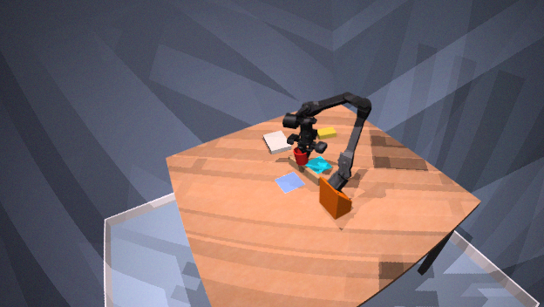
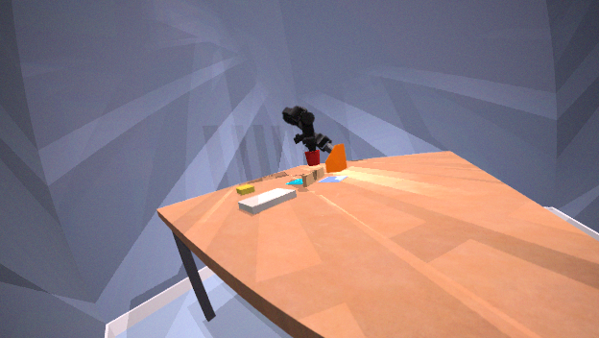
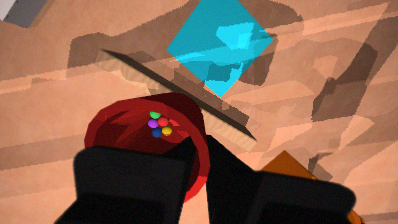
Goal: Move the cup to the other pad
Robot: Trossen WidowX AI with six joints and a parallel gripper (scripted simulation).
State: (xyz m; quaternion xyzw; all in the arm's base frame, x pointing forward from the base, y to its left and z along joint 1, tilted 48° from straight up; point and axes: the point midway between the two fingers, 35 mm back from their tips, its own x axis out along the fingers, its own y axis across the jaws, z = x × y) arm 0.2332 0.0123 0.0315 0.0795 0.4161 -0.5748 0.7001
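My gripper tip is now 13 cm above the cyan pad, 9 cm to the left of it and 4 cm short of it. From my gripper tip the other things lie so: red cup (3 cm ahead, 1 cm to the left); then pale blue pad (13 cm below, 10 cm to the left, 1 cm ahead); then wooden bar (10 cm below, 2 cm ahead, 1 cm to the left).
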